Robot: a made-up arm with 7 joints.
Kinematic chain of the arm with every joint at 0, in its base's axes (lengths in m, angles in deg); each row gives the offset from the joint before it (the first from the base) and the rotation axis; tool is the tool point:
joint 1: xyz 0 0 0.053 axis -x
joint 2: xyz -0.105 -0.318 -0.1 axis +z
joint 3: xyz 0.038 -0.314 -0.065 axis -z
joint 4: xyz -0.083 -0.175 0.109 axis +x
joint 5: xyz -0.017 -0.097 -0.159 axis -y
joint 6: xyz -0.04 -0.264 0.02 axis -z
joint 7: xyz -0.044 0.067 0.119 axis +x
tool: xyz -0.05 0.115 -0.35
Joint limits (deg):
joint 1: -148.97..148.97
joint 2: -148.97..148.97
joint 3: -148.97..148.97
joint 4: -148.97..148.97
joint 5: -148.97..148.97
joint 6: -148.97..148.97
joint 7: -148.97..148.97
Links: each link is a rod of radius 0.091 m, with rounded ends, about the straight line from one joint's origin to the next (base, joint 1, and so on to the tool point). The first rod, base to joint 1, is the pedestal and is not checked.
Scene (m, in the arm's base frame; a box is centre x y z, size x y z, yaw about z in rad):
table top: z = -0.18
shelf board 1: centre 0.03 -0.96 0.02 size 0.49 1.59 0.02 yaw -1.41
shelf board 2: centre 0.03 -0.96 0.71 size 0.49 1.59 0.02 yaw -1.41
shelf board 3: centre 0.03 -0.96 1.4 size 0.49 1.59 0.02 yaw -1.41
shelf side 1: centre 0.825 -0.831 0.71 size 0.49 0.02 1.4 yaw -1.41
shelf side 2: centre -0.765 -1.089 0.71 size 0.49 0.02 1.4 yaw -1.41
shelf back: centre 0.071 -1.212 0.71 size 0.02 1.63 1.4 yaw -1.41
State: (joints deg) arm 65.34 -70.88 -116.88 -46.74 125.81 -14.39 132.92
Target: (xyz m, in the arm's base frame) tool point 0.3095 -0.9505 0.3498
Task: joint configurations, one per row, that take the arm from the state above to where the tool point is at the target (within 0.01 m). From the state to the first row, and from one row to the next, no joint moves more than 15 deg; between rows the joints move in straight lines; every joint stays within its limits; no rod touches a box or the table.
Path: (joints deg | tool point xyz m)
1: 66.58 -69.17 -116.67 -60.61 131.60 -27.46 130.37 | 0.0317 -0.6873 1.0888
2: 67.82 -67.46 -116.47 -74.48 137.39 -40.52 127.81 | 0.1672 -0.4819 1.1512
3: 69.06 -65.75 -116.26 -88.34 143.18 -53.59 125.26 | 0.2442 -0.2231 1.1682
4: 70.30 -64.04 -116.05 -102.21 148.97 -66.65 122.71 | 0.2445 0.0556 1.1267
5: 70.28 -60.90 -124.28 -90.57 148.97 -55.20 112.54 | 0.4130 -0.1101 0.9273
6: 70.27 -57.75 -132.51 -78.93 148.97 -43.74 102.37 | 0.4574 -0.2606 0.6861
7: 70.26 -54.61 -140.74 -67.28 148.97 -32.29 92.20 | 0.3817 -0.3808 0.4754
8: 70.25 -51.47 -148.97 -55.64 148.97 -20.83 82.03 | 0.2298 -0.4594 0.3498
9: 63.50 -52.41 -145.25 -52.26 146.31 -20.60 93.77 | 0.2791 -0.5773 0.3650
10: 56.75 -53.35 -141.52 -48.88 143.66 -20.36 105.51 | 0.3094 -0.7007 0.3734
11: 50.00 -54.30 -137.80 -45.51 141.00 -20.12 117.25 | 0.3193 -0.8265 0.3699
12: 43.25 -55.24 -134.07 -42.13 138.34 -19.89 128.99 | 0.3095 -0.9506 0.3498

